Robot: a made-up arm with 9 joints.
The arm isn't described. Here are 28 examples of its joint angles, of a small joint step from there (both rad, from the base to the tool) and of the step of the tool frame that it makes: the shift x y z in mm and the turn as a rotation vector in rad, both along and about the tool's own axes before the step.
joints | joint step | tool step
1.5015 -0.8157 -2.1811 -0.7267 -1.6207 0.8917 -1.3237 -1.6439 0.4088 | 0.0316 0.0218 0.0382 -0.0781 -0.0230 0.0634 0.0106 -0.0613 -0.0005 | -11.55 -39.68 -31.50 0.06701 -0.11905 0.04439
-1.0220 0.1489 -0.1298 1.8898 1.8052 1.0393 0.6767 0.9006 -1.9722 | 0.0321 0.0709 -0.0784 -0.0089 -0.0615 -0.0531 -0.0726 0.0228 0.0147 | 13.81 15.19 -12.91 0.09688 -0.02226 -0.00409
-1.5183 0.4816 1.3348 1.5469 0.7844 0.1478 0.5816 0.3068 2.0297 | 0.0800 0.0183 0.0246 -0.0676 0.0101 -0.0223 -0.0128 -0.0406 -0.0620 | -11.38 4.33 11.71 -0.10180 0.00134 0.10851
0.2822 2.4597 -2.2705 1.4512 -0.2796 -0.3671 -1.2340 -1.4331 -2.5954 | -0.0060 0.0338 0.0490 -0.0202 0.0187 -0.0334 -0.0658 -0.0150 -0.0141 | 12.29 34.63 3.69 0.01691 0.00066 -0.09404
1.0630 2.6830 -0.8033 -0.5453 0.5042 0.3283 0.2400 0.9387 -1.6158 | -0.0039 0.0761 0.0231 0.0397 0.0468 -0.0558 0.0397 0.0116 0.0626 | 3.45 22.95 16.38 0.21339 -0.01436 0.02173
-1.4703 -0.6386 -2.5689 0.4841 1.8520 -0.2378 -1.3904 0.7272 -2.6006 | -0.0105 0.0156 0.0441 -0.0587 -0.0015 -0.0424 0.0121 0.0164 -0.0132 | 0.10 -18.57 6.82 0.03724 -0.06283 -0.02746
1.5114 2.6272 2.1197 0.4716 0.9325 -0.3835 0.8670 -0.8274 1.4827 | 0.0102 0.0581 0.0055 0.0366 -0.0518 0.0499 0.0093 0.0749 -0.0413 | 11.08 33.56 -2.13 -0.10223 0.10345 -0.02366
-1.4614 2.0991 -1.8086 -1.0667 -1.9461 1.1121 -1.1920 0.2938 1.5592 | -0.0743 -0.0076 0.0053 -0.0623 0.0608 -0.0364 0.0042 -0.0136 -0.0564 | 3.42 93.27 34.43 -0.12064 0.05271 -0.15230
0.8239 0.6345 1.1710 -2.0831 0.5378 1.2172 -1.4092 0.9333 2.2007 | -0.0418 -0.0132 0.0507 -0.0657 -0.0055 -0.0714 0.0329 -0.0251 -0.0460 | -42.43 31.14 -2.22 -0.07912 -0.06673 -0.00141
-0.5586 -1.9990 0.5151 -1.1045 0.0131 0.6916 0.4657 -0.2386 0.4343 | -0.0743 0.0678 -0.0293 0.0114 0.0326 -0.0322 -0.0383 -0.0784 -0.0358 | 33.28 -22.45 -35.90 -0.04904 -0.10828 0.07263
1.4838 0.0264 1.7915 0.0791 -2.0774 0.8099 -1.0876 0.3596 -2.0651 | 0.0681 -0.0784 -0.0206 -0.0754 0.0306 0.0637 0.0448 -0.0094 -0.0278 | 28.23 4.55 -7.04 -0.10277 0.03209 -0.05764
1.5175 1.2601 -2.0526 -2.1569 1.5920 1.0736 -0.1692 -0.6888 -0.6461 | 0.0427 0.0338 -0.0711 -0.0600 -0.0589 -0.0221 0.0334 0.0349 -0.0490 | -1.60 11.21 -5.50 0.00179 0.02645 -0.01822
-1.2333 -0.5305 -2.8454 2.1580 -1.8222 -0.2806 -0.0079 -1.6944 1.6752 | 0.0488 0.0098 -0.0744 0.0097 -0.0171 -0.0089 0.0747 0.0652 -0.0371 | 29.25 -46.25 0.61 0.03002 0.01064 -0.07521
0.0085 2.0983 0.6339 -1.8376 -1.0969 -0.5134 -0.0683 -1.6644 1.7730 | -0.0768 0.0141 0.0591 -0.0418 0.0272 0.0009 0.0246 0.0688 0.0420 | 11.45 -14.35 -12.00 0.03552 -0.00665 -0.04514
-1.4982 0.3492 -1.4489 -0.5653 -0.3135 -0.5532 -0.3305 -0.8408 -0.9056 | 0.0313 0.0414 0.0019 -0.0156 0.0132 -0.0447 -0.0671 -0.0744 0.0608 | -18.56 20.24 -10.50 0.02833 -0.05292 -0.11702
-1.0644 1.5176 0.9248 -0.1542 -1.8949 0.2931 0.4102 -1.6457 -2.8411 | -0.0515 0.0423 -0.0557 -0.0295 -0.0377 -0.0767 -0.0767 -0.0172 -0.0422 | -1.99 -23.94 -20.48 -0.18340 0.01499 -0.02446
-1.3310 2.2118 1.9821 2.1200 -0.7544 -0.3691 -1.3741 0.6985 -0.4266 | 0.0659 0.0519 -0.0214 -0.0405 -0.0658 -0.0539 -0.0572 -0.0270 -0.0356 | -23.31 -0.57 -1.90 -0.10363 0.01622 -0.03911
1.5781 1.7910 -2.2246 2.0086 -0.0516 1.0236 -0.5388 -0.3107 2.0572 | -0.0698 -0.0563 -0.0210 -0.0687 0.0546 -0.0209 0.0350 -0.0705 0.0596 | -34.05 -0.06 -17.82 -0.04787 -0.00525 0.16845
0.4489 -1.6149 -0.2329 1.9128 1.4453 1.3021 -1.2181 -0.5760 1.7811 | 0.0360 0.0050 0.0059 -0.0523 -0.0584 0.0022 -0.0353 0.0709 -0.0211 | -36.32 -1.91 -21.20 -0.05262 -0.05699 -0.03228
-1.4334 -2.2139 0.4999 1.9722 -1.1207 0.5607 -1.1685 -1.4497 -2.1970 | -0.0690 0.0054 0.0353 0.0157 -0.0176 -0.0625 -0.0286 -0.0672 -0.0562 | 43.58 -11.73 -2.80 -0.06026 -0.04990 0.05010
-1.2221 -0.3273 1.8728 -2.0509 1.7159 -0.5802 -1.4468 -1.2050 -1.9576 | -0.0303 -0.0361 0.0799 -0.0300 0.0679 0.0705 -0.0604 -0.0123 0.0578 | -28.74 -48.73 -8.27 -0.03944 -0.00263 0.03009
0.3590 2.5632 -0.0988 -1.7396 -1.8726 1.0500 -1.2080 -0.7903 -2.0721 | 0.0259 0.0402 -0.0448 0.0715 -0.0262 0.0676 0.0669 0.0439 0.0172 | -5.67 -24.22 31.77 0.02956 0.07308 0.07837
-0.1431 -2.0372 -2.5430 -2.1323 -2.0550 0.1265 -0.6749 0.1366 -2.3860 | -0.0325 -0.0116 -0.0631 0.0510 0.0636 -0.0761 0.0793 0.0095 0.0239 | -43.49 -42.54 -3.44 0.11370 -0.05363 0.15119
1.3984 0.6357 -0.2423 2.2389 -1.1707 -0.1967 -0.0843 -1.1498 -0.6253 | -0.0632 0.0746 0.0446 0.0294 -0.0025 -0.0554 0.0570 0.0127 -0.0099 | 56.33 -0.94 22.42 -0.05958 0.06511 0.07373
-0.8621 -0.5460 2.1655 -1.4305 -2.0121 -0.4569 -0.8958 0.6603 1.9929 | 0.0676 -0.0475 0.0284 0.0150 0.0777 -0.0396 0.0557 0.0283 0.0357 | -54.62 -36.95 -52.79 0.21339 -0.09148 -0.09534
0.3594 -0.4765 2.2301 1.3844 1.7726 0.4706 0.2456 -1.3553 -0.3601 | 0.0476 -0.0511 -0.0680 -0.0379 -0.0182 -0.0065 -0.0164 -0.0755 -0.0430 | -20.00 -11.12 24.61 -0.07593 0.03874 -0.03209
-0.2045 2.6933 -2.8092 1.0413 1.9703 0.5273 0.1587 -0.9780 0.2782 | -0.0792 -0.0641 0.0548 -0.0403 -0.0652 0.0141 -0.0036 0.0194 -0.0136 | -19.21 -5.86 -45.15 0.09920 0.03767 -0.09477
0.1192 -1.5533 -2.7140 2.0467 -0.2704 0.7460 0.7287 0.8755 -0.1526 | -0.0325 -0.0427 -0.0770 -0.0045 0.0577 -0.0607 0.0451 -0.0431 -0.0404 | 4.16 7.69 -39.28 0.04738 -0.10571 -0.02084
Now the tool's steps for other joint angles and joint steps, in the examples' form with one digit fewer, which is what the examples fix.
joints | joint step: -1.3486 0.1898 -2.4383 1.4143 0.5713 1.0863 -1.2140 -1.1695 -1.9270 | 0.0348 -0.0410 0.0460 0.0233 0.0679 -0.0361 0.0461 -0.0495 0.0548
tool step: 26.5 19.9 -15.8 0.0566 -0.0428 -0.0264
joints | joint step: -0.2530 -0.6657 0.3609 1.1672 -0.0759 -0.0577 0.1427 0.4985 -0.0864 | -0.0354 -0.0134 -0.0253 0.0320 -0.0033 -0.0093 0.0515 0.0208 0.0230
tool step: 16.8 8.3 16.7 0.0641 0.0936 0.0414
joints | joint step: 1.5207 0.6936 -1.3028 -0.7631 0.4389 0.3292 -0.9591 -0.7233 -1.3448 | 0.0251 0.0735 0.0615 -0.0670 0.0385 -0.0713 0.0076 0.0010 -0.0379
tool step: -42.3 -11.0 71.6 -0.1296 0.1498 0.0206
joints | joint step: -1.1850 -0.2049 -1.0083 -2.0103 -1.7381 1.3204 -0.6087 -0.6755 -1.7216 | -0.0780 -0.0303 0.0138 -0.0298 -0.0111 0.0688 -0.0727 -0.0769 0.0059
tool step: 4.8 50.8 -2.7 -0.0303 0.0137 -0.2374
